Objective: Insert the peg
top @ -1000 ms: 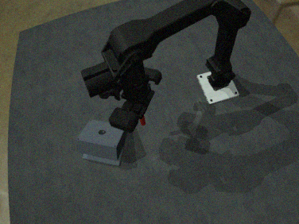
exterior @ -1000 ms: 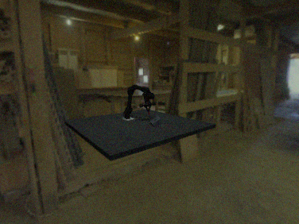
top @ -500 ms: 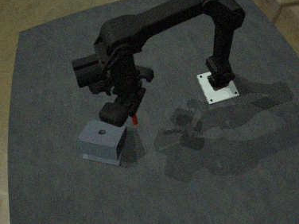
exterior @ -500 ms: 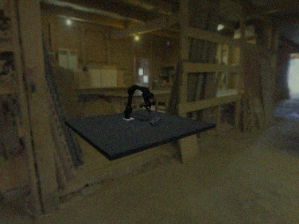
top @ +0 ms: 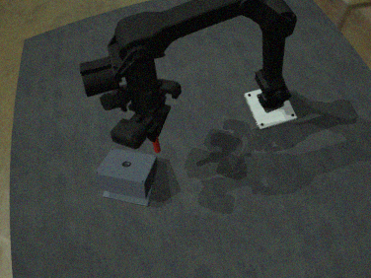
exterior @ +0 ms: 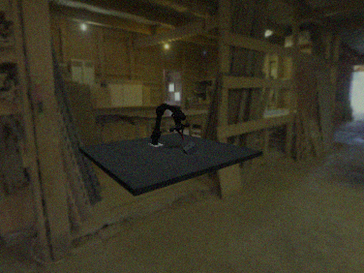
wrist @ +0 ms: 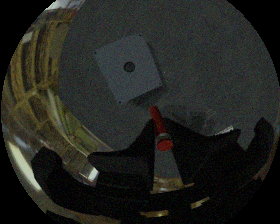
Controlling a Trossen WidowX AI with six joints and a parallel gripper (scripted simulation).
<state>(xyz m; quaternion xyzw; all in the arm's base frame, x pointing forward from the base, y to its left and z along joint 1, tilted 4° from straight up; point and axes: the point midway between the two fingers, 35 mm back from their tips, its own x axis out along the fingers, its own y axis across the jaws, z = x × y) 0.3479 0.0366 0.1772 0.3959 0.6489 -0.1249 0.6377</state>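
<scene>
Now: gripper tip 10 cm short of the grey-blue sloped panel, 1 cm to the right of it and 11 cm above it. The rest, counted from my gripper tip: red peg 2 cm above.
</scene>
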